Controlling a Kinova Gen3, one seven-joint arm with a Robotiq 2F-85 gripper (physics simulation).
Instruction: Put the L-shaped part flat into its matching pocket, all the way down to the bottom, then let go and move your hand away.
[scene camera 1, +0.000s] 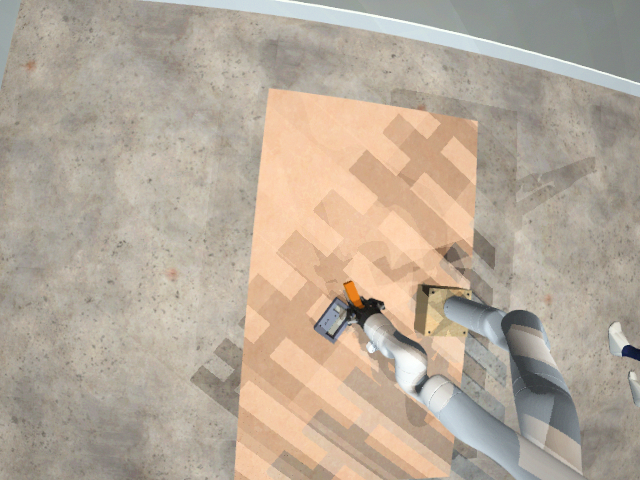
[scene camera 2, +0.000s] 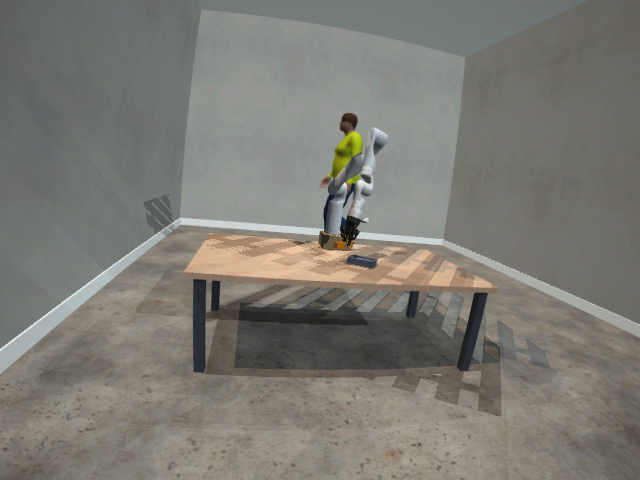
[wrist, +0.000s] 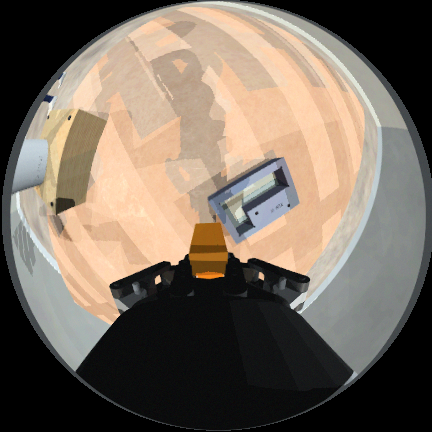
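Pixels of known places: gripper, fingertip midpoint: (scene camera 1: 354, 299) (scene camera 2: 344, 246); arm's base at its link origin: (scene camera 1: 454, 308) (scene camera 2: 332, 233).
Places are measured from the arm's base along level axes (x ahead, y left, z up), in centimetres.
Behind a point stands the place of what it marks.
Note:
The orange L-shaped part (scene camera 1: 352, 292) @[x 39.6, y -3.7, z 2.2 cm] (scene camera 2: 340, 244) @[x 41.4, y -4.1, z 1.3 cm] (wrist: 208, 240) @[x 36.0, y 3.0, z 3.4 cm] is held between the fingers of my gripper (scene camera 1: 361, 308) @[x 38.1, y -0.8, z -0.1 cm] (scene camera 2: 348, 241) @[x 38.1, y -0.8, z -0.1 cm] (wrist: 209, 256) @[x 38.1, y -0.8, z -0.1 cm], which is shut on it. In the wrist view the part's end points toward the block; its full L outline is hidden. The blue-grey block with the L-shaped pocket (scene camera 1: 326, 328) @[x 46.2, y 11.2, z -4.8 cm] (scene camera 2: 361, 262) @[x 47.4, y 6.6, z -6.1 cm] (wrist: 272, 211) @[x 46.0, y 7.9, z -4.7 cm] lies on the table, turned at an angle. The pocket faces up and no part lies in it. My gripper and the part are above the table, beside the block and apart from it in the wrist view.
The wooden table (scene camera 1: 305, 129) @[x 60.6, y -62.3, z -8.4 cm] (scene camera 2: 248, 263) @[x 55.5, y -50.6, z -8.4 cm] (wrist: 310, 120) @[x 47.7, y 31.1, z -8.4 cm] bears the block and a yellowish robot base box (scene camera 1: 439, 320) @[x 5.8, y 4.8, z 0.1 cm] (scene camera 2: 327, 239) @[x 11.0, y -4.9, z -2.3 cm] (wrist: 80, 155) @[x 11.0, y 3.3, z -4.6 cm]. Striped shadows fall across the table. A person in a yellow-green top (scene camera 2: 347, 149) stands behind the arm in scene camera 2.

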